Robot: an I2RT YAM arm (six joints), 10 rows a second.
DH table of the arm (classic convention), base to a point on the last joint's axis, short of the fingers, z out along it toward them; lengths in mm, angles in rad. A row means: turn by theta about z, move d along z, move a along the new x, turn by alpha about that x. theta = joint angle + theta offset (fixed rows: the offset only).
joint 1: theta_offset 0, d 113.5, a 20, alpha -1.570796
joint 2: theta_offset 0, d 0, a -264, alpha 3.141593
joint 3: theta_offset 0.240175, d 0, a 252.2, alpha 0
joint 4: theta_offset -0.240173, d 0, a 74, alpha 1.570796
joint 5: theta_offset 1.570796, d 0, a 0, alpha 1.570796
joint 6: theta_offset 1.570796, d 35.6, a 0, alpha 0
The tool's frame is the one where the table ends.
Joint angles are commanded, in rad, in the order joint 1, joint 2, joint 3, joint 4, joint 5, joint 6. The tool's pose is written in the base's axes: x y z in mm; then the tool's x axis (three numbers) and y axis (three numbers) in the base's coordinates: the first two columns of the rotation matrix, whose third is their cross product. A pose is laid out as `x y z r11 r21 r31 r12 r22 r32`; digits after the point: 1 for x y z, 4 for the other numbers.
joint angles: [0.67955, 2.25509, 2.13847, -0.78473, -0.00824, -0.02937]
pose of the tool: 392.8 317.7 263.2 -0.5911 -0.5153 -0.6205 -0.6500 0.7598 -0.0118
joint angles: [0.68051, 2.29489, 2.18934, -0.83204, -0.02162, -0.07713]
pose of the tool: 395.6 321.3 256.8 -0.5755 -0.5650 -0.5913 -0.6854 0.7277 -0.0282
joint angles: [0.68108, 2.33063, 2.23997, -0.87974, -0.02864, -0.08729]
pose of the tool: 398.0 323.9 252.0 -0.5826 -0.5844 -0.5649 -0.6954 0.7182 -0.0257
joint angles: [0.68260, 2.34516, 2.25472, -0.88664, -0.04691, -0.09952]
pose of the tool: 398.8 326.3 249.0 -0.5753 -0.5956 -0.5605 -0.7112 0.7028 -0.0169
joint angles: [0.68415, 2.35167, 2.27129, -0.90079, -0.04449, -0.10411]
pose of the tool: 398.7 327.2 250.1 -0.5730 -0.6013 -0.5569 -0.7140 0.6999 -0.0210
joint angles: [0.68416, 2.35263, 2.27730, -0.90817, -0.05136, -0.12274]
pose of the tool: 398.3 327.2 251.0 -0.5603 -0.6147 -0.5552 -0.7273 0.6858 -0.0254
